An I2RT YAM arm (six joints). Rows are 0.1 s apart.
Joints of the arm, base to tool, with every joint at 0 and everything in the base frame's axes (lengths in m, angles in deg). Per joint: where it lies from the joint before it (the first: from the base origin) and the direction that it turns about. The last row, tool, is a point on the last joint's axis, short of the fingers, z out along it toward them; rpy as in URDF.
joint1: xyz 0 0 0.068 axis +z
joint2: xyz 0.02 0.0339 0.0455 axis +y
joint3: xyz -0.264 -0.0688 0 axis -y
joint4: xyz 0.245 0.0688 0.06 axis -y
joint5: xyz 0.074 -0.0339 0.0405 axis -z
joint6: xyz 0.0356 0 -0.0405 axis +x
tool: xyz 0 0 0 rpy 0 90 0
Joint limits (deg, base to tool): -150..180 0..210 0..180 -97..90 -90..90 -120..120
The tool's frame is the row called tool.
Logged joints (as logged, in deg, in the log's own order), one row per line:
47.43, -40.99, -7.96, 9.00, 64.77, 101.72
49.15, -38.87, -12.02, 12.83, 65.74, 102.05
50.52, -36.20, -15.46, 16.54, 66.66, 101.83
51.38, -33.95, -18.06, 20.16, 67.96, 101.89
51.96, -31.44, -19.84, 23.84, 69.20, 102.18
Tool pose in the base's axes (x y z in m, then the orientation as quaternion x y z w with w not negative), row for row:
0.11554, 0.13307, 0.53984, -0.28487, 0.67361, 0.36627, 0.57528
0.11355, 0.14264, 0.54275, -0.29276, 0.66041, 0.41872, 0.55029
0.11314, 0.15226, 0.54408, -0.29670, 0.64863, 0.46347, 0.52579
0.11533, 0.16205, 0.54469, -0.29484, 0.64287, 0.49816, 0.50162
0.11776, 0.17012, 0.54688, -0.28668, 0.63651, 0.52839, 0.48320
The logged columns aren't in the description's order. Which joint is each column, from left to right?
Columns, left to right: joint1, joint4, joint5, joint6, joint2, joint3.
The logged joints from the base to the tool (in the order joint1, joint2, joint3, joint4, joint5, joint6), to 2 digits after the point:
47.43, 64.77, 101.72, -40.99, -7.96, 9.00
49.15, 65.74, 102.05, -38.87, -12.02, 12.83
50.52, 66.66, 101.83, -36.20, -15.46, 16.54
51.38, 67.96, 101.89, -33.95, -18.06, 20.16
51.96, 69.20, 102.18, -31.44, -19.84, 23.84

